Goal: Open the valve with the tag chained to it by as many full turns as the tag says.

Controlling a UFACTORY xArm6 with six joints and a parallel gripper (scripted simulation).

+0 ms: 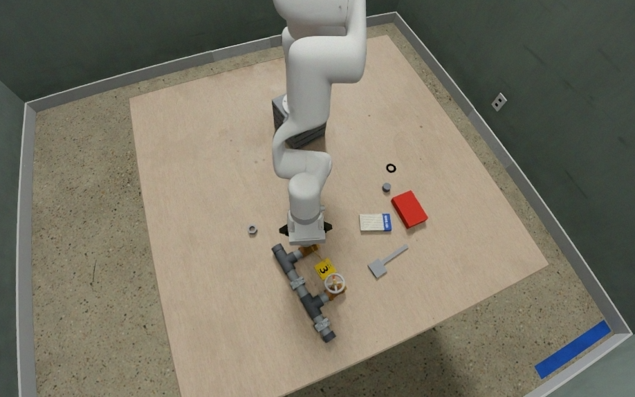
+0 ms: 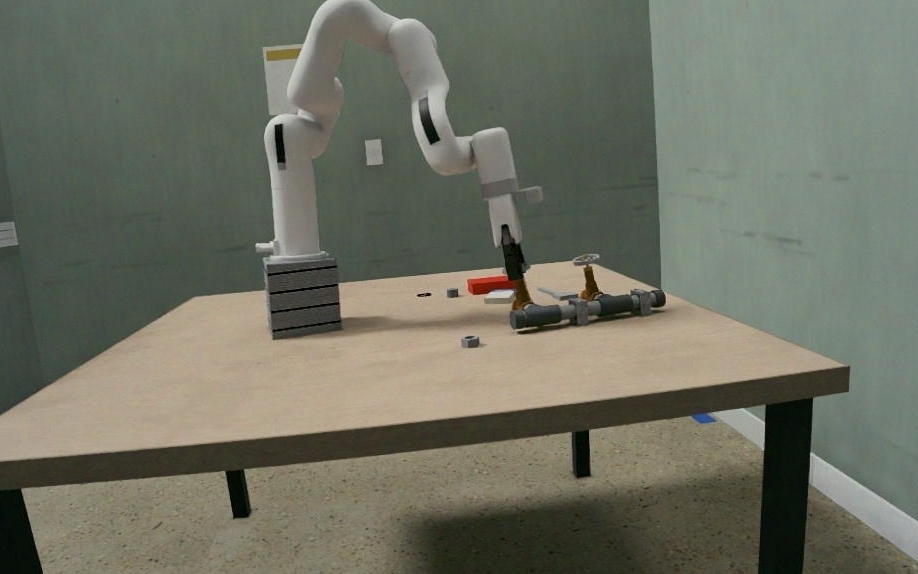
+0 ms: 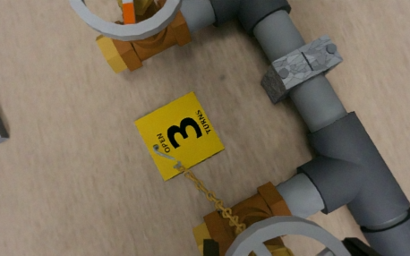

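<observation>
Right now the yellow tag is 11 cm below my hand, 9 cm ahead of it and 4 cm to the left of it. Also, from my hand: grey scraper (22 cm to the left, 16 cm ahead, 11 cm below); then white card (26 cm to the left, 10 cm below, 3 cm ahead); then red block (39 cm to the left, 10 cm below, 4 cm ahead).
</observation>
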